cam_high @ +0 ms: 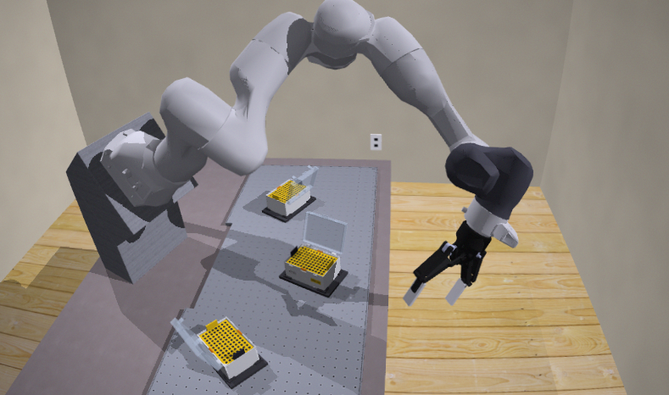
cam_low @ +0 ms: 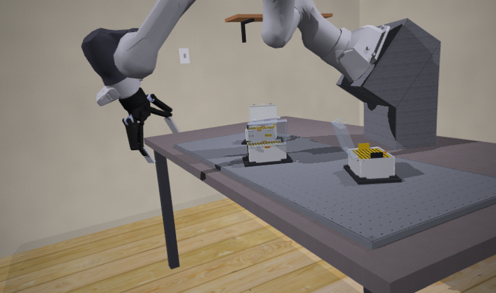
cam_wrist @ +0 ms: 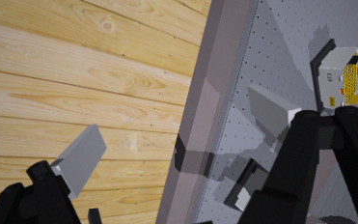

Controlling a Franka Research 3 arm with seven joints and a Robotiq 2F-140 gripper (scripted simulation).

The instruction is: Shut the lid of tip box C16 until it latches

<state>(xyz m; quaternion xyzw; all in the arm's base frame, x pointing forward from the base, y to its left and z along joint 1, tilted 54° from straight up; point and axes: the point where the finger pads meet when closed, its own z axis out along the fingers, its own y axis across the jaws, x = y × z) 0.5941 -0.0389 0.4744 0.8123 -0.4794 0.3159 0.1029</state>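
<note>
Now: hand 40 cm past the tip box, 48 cm to the right of it and 1 cm above it.
</note>
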